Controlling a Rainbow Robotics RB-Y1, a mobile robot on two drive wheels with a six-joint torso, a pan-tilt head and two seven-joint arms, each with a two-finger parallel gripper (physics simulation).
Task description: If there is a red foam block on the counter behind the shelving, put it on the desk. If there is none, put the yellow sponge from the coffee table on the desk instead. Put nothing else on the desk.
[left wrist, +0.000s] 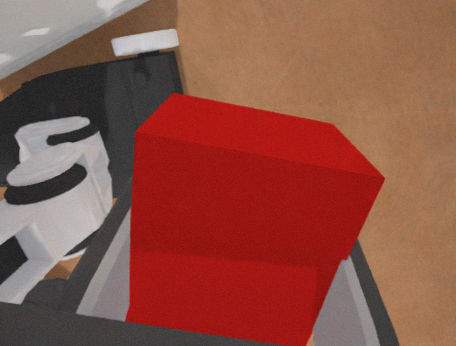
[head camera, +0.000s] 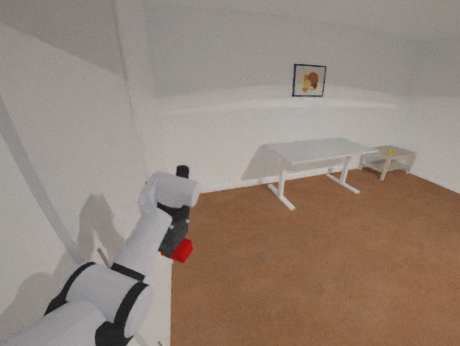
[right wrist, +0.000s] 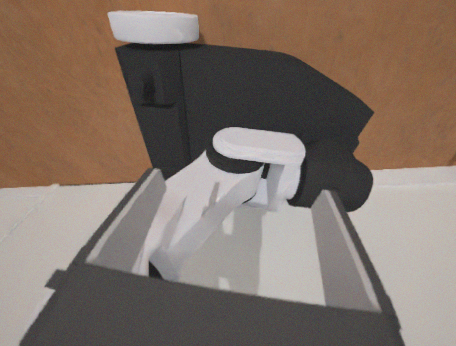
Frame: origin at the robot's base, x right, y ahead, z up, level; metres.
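Seen in the pictures: left gripper, fingertip midpoint: (left wrist: 236, 199) (head camera: 173, 249); right gripper, fingertip midpoint: (left wrist: 61, 269) (right wrist: 237, 188).
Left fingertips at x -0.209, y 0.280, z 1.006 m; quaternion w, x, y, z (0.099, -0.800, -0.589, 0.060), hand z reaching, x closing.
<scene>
A point is followed by its place in that frame.
My left gripper (head camera: 175, 251) {y 0.280, x -0.209, z 1.006 m} (left wrist: 236, 199) {y 0.280, x -0.209, z 1.006 m} is shut on a red foam block (head camera: 183, 250) {y 0.248, x -0.162, z 1.038 m} (left wrist: 245, 200) {y 0.285, x -0.228, z 1.040 m}, in the lower left of the head camera view. The block fills the middle of the left wrist view. The desk (head camera: 325, 148) {y 2.213, x 1.308, z 0.721 m}, with a pale top and white legs, stands across the room, right of centre. A small yellow sponge (head camera: 391, 151) {y 2.749, x 2.975, z 0.487 m} lies on the low wooden coffee table (head camera: 411, 156) at the far right. My right gripper (right wrist: 237, 188) {y -0.235, x 0.220, z 0.536 m} is open and empty in the right wrist view. The shelving and counter do not show in the head camera view.
A white wall (head camera: 55, 150) {y 0.235, x -0.437, z 1.381 m} runs close along the left, beside my left arm. A brown floor (head camera: 320, 270) {y 0.850, x 0.777, z 0.001 m} stretches to the desk. A framed picture (head camera: 309, 80) {y 2.675, x 1.141, z 1.633 m} hangs on the back wall above the desk. The dark robot base (left wrist: 150, 95) {y 0.007, x -0.122, z 0.212 m} (right wrist: 240, 90) {y -0.219, x 0.157, z 0.169 m} shows in both wrist views.
</scene>
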